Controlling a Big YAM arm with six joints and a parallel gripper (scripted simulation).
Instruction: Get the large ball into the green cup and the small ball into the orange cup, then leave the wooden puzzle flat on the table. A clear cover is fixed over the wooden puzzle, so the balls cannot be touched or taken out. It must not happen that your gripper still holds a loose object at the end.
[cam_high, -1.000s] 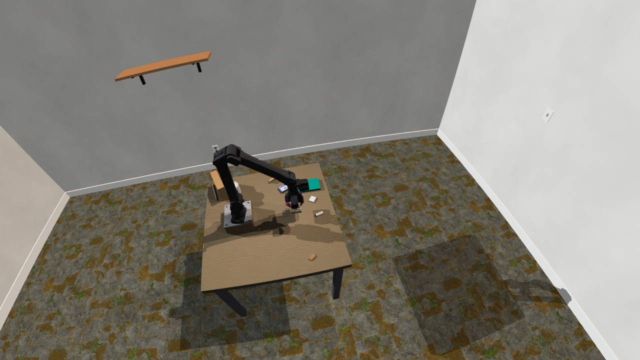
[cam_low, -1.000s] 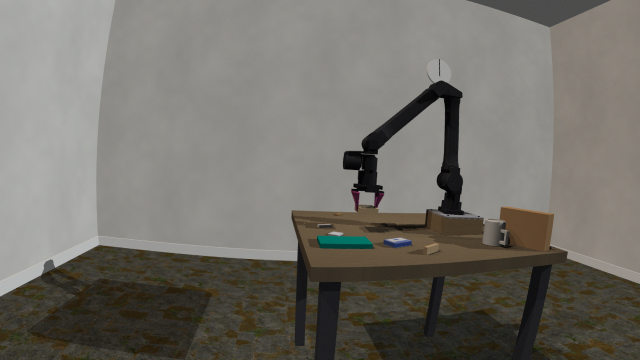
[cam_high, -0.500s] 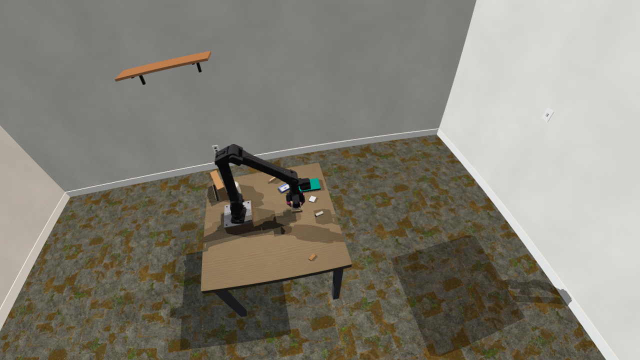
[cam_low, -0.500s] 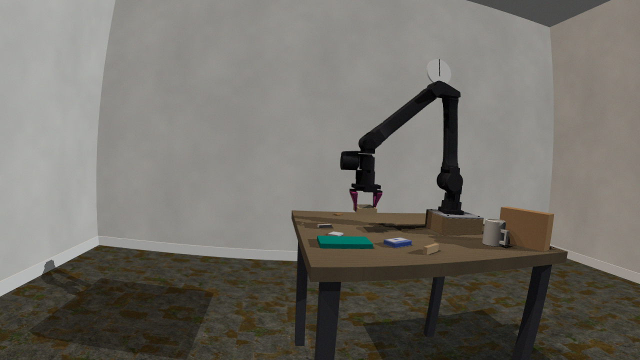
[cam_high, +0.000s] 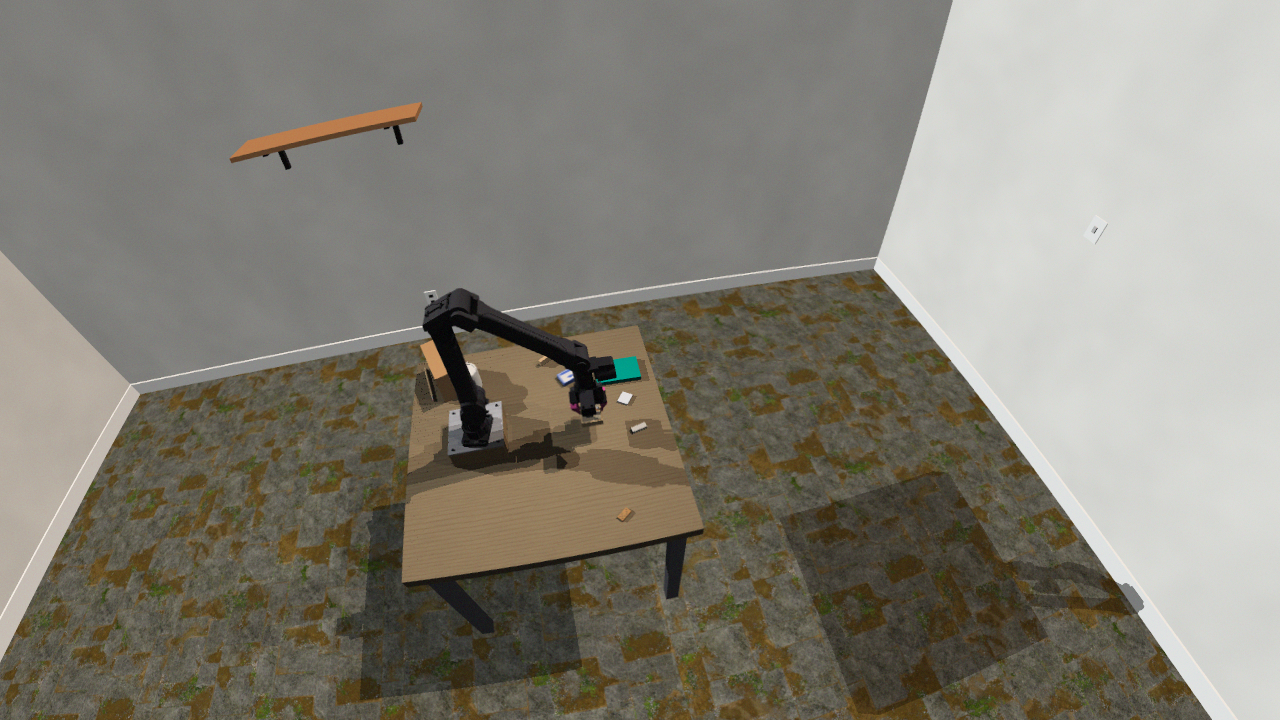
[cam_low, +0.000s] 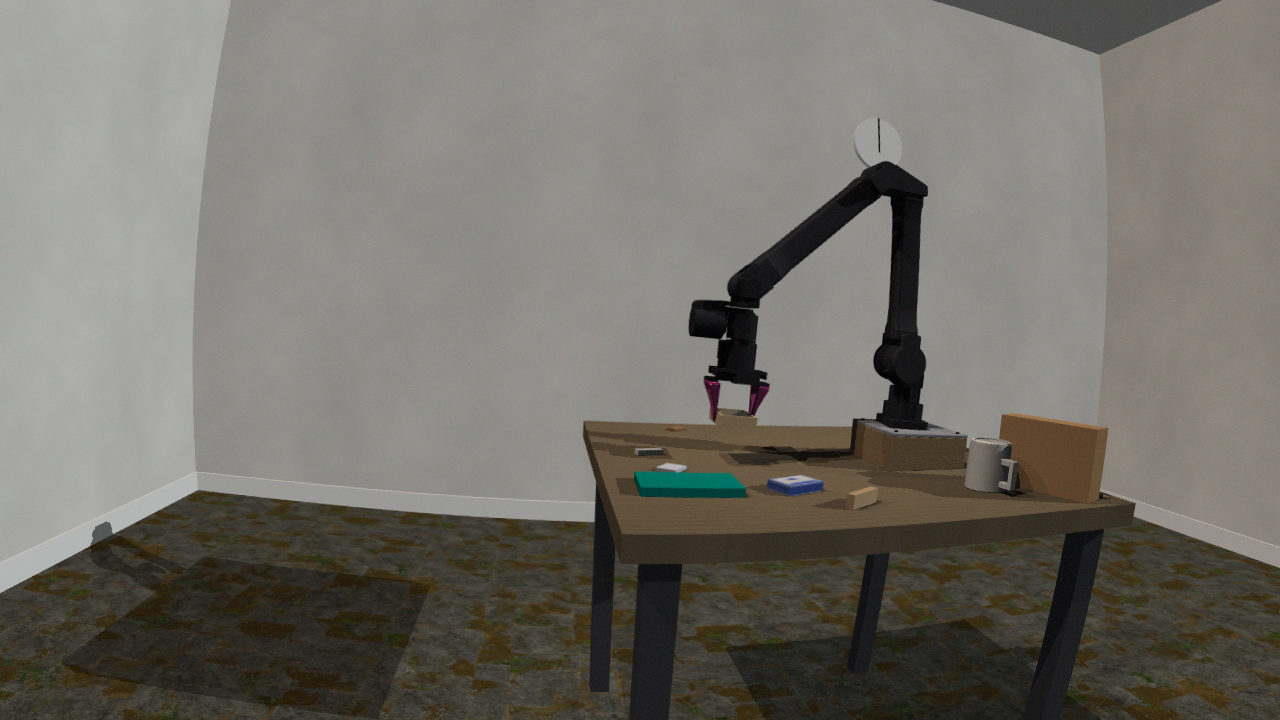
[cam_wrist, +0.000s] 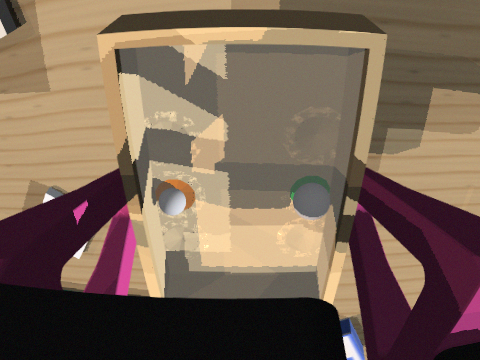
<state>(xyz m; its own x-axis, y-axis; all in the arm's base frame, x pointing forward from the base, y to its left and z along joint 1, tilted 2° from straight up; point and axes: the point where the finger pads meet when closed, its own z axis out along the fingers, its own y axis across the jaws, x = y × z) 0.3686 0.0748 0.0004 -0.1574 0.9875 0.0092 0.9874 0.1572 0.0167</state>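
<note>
Right now my hand is 10 mm above the wooden puzzle. From my hand the other things lie so: white mug: 460 mm behind, 190 mm to the left, 40 mm below; then wooden block: 190 mm behind, 310 mm to the left, 70 mm below; then teal flat block: 80 mm ahead, 240 mm to the left, 80 mm below.
</note>
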